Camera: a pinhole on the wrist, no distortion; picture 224 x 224 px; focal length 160.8 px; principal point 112.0 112.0 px. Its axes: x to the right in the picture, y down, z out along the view. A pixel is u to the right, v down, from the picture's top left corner.
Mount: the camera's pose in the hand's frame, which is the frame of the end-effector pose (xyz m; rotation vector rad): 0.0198 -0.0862 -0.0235 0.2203 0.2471 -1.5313
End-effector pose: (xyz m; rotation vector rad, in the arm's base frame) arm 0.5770 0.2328 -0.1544 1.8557 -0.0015 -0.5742
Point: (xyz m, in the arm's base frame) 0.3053 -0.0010 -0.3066
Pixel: 78.5 49.6
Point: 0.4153 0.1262 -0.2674
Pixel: 76.9 38.7
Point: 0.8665 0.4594 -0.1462
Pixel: behind the camera
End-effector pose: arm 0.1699 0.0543 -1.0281 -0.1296 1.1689 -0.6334
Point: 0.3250 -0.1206 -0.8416
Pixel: 104.8 84.7
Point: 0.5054 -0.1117 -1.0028
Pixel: 27.7 172.2
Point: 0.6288 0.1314 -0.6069
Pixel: 7.2 17.6
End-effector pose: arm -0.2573 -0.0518 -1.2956 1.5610 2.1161 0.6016
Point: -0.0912 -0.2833 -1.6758
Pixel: 88.2 9.4
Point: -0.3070 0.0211 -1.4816
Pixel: 108.1 190.6
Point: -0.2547 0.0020 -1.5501
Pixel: 95.4 145.6
